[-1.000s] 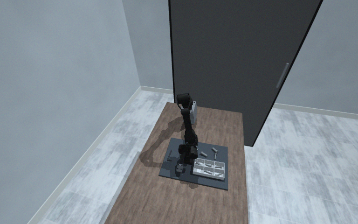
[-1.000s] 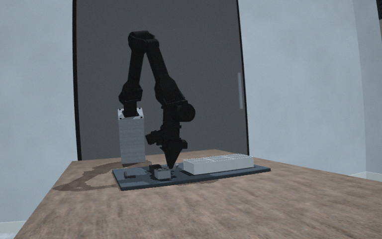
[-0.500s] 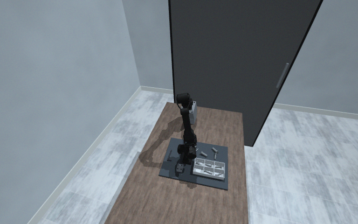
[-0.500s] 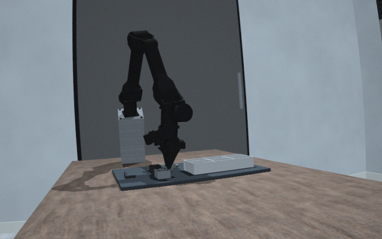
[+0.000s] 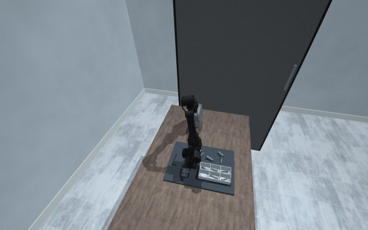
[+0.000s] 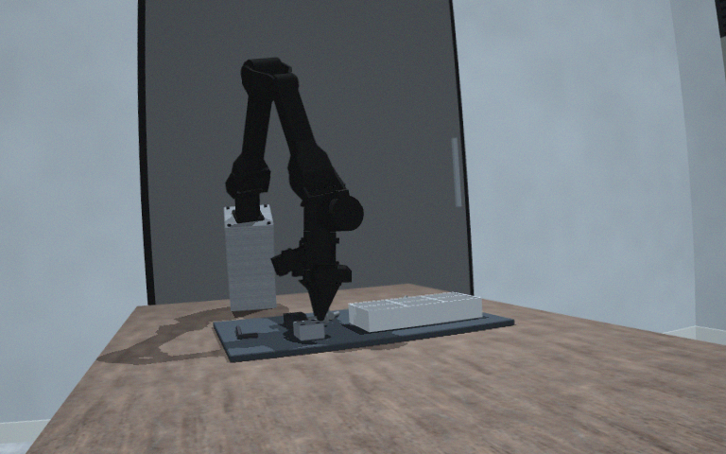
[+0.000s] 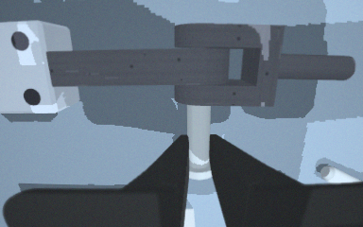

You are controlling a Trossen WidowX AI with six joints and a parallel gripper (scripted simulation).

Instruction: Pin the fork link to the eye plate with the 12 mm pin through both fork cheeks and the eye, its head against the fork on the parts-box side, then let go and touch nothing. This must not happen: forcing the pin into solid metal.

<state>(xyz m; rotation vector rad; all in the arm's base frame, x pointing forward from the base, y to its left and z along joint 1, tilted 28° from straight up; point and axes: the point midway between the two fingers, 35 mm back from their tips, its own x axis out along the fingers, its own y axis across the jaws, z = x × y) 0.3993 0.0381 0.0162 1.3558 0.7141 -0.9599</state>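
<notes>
My gripper is now 3 cm above the pale grey pin and 1 cm to the left of it. Also, from my hand: light grey mounting block 9 cm ahead, 5 cm to the right, 3 cm below; dark eye plate 4 cm to the right, 3 cm below, 1 cm ahead; dark mat 6 cm to the left, 5 cm below.
</notes>
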